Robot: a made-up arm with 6 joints. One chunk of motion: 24 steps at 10 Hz.
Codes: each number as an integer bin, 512 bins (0 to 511) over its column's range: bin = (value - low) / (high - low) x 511, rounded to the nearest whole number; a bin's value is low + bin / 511 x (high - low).
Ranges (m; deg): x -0.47..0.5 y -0.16..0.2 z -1.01..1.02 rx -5..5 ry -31..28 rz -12..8
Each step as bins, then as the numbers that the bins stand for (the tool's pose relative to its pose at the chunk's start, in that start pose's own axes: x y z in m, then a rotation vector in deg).
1 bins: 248 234 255 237 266 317
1 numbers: 0.0008 0.0049 0.0030 -0.36 -0.29 0.41
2 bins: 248 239 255 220 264 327
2 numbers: 0.0008 0.0084 0.0030 -0.69 -0.52 0.80
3 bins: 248 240 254 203 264 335
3 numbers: 0.0008 0.0091 -0.0010 -1.03 -0.52 1.11
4 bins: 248 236 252 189 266 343
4 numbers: 0.0008 0.0063 -0.0089 -1.30 -0.29 1.42
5 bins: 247 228 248 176 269 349
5 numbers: -0.0011 0.0006 -0.0248 -1.56 0.06 1.66
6 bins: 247 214 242 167 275 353
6 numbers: -0.0011 -0.0092 -0.0486 -1.73 0.75 1.82
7 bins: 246 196 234 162 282 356
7 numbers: -0.0030 -0.0219 -0.0804 -1.83 1.56 1.93
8 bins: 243 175 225 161 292 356
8 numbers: -0.0087 -0.0367 -0.1162 -1.85 2.71 1.93
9 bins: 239 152 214 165 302 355
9 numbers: -0.0163 -0.0529 -0.1599 -1.77 3.87 1.89
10 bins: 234 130 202 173 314 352
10 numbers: -0.0258 -0.0684 -0.2075 -1.61 5.25 1.78
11 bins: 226 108 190 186 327 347
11 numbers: -0.0410 -0.0839 -0.2552 -1.36 6.76 1.58
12 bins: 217 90 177 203 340 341
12 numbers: -0.0581 -0.0966 -0.3068 -1.03 8.26 1.35
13 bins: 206 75 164 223 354 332
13 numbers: -0.0790 -0.1072 -0.3585 -0.64 9.87 0.99
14 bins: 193 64 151 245 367 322
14 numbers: -0.1036 -0.1149 -0.4101 -0.21 11.37 0.60
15 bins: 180 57 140 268 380 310
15 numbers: -0.1283 -0.1198 -0.4538 0.24 12.87 0.13
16 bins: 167 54 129 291 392 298
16 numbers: -0.1530 -0.1220 -0.4975 0.69 14.26 -0.34
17 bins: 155 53 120 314 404 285
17 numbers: -0.1758 -0.1227 -0.5333 1.14 15.65 -0.85
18 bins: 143 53 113 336 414 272
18 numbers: -0.1986 -0.1227 -0.5611 1.58 16.80 -1.35
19 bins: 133 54 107 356 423 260
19 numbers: -0.2175 -0.1220 -0.5849 1.97 17.84 -1.82
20 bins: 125 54 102 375 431 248
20 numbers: -0.2327 -0.1220 -0.6048 2.34 18.76 -2.29
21 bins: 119 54 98 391 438 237
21 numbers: -0.2441 -0.1220 -0.6207 2.65 19.57 -2.72
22 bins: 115 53 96 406 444 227
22 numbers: -0.2517 -0.1227 -0.6286 2.95 20.26 -3.12
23 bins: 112 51 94 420 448 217
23 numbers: -0.2574 -0.1241 -0.6366 3.22 20.73 -3.51
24 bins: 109 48 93 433 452 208
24 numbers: -0.2631 -0.1262 -0.6405 3.47 21.19 -3.86
